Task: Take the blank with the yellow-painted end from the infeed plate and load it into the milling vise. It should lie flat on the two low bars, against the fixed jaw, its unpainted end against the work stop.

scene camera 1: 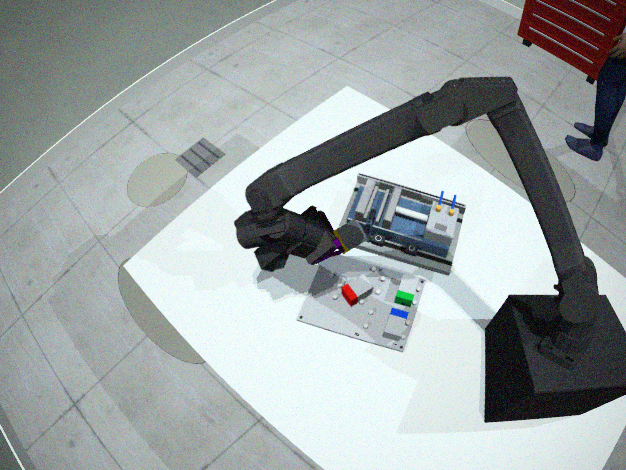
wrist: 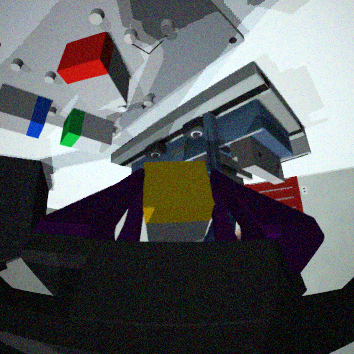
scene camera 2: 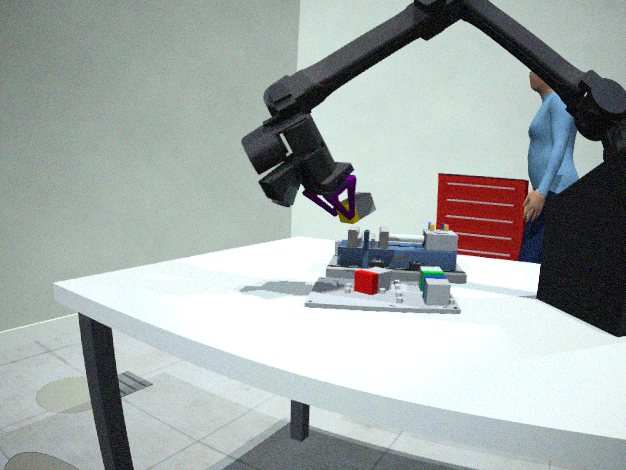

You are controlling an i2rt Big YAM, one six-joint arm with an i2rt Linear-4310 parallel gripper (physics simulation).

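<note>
My gripper (scene camera 2: 344, 208) (wrist: 177, 176) is shut on the yellow-ended blank, its purple fingers on either side of the yellow end. The blank (scene camera 1: 353, 234) (scene camera 2: 365, 204) (wrist: 177, 231) is held in the air, tilted, its grey unpainted end pointing away from the fingers and upward. In scene camera 2 it hangs above the left, jaw end of the milling vise (scene camera 1: 410, 230) (scene camera 2: 394, 255) (wrist: 260, 120). In scene camera 1 it overlaps the vise's near left edge. The two low bars and the work stop are hard to make out. The infeed plate (scene camera 1: 328, 323) (scene camera 2: 348, 304) (wrist: 200, 65) lies in front of the vise.
A red-ended blank (scene camera 1: 348, 294) (scene camera 2: 365, 281) (wrist: 87, 57), a green-ended blank (scene camera 1: 404, 297) (scene camera 2: 431, 271) (wrist: 73, 127) and a blue-ended blank (scene camera 1: 394, 327) (scene camera 2: 437, 291) (wrist: 39, 116) lie on the infeed plate among short pegs. Blue-tipped upright parts (scene camera 1: 441, 198) stand on the vise's right end.
</note>
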